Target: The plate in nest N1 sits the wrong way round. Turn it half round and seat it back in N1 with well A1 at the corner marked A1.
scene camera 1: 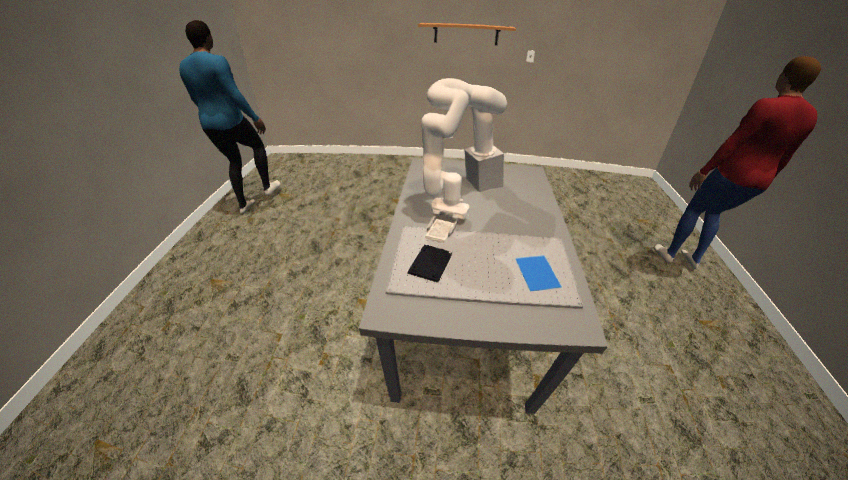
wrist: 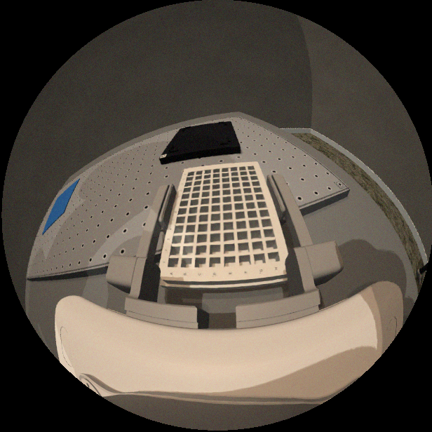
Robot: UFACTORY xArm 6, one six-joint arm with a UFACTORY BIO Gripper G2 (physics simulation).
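A cream well plate (scene camera 1: 440, 230) (wrist: 227, 274) with a grid of square wells lies between the fingers, outside the black nest and over the back edge of the pegboard. Small letters run along its short edge nearest the gripper in the wrist view; which corner holds well A1 is too small to tell. My gripper (scene camera 1: 441, 227) (wrist: 223, 202) is shut on the plate, one pad against each long side. Whether the plate is lifted or rests on something cannot be told. The black nest (scene camera 1: 430, 263) (wrist: 204, 140) holds no plate; a small pale mark shows at one corner, unreadable.
The perforated board (scene camera 1: 482, 297) (wrist: 112, 220) lies on the grey table (scene camera 1: 476, 324) (wrist: 330, 225). A flat blue rectangle (scene camera 1: 538, 273) (wrist: 61, 206) lies on the board, away from the nest. A person in blue (scene camera 1: 211, 89) and one in red (scene camera 1: 767, 142) stand on either side of the table.
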